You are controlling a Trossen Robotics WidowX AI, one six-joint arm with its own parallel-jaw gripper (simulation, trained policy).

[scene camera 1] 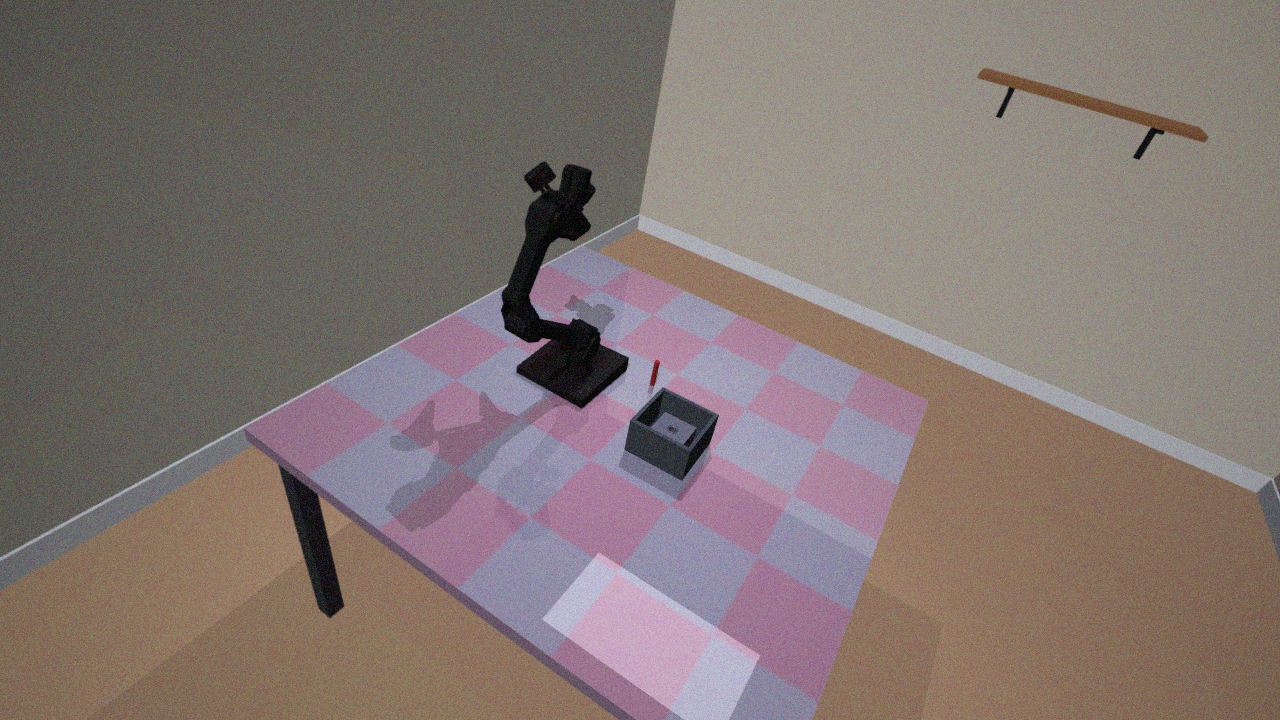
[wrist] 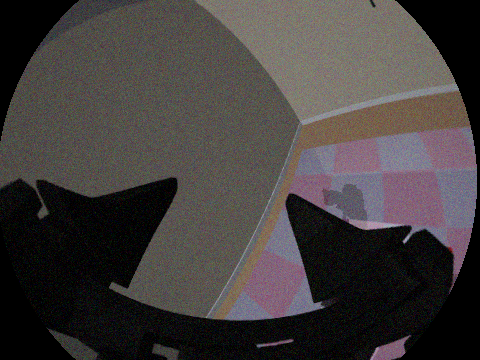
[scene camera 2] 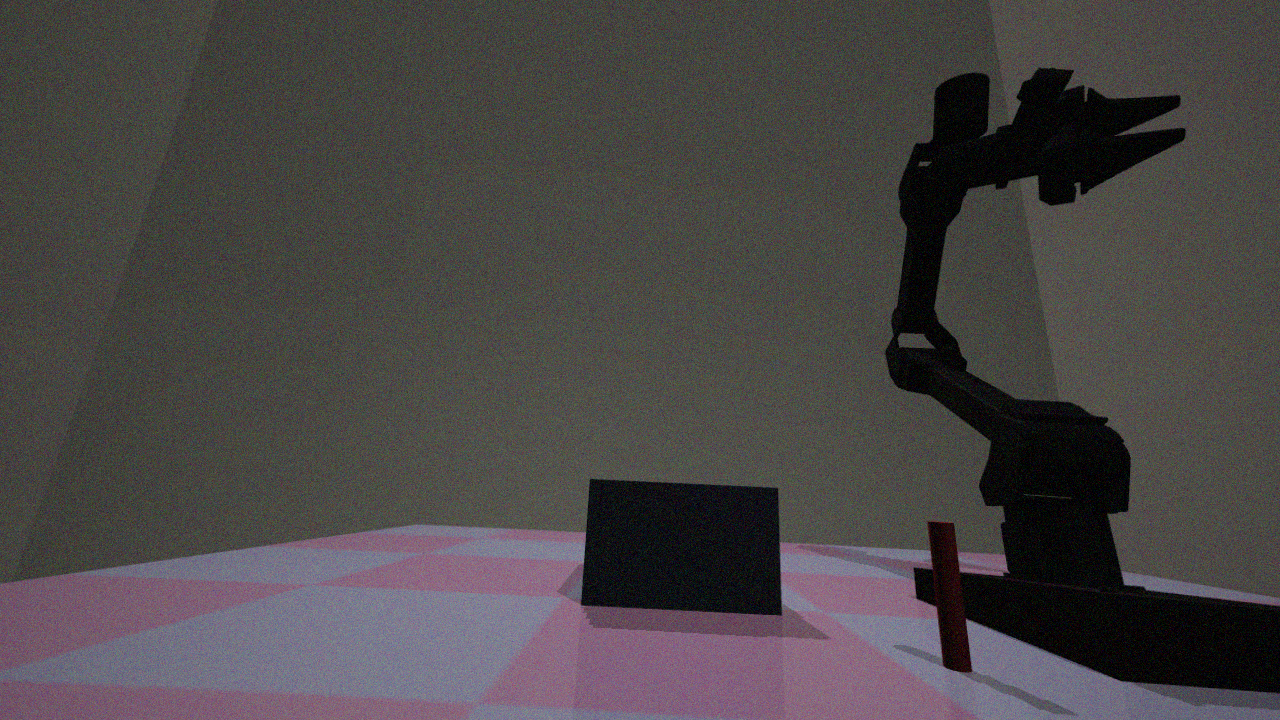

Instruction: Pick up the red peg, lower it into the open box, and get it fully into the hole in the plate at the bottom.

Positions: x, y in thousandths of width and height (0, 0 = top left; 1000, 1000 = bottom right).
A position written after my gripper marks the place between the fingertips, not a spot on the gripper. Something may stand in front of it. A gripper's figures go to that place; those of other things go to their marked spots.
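Labels:
My gripper (scene camera 2: 924, 162) is 0.76 m from the lens; a dark grey box (scene camera 2: 509, 758) is 0.43 m from the lens.

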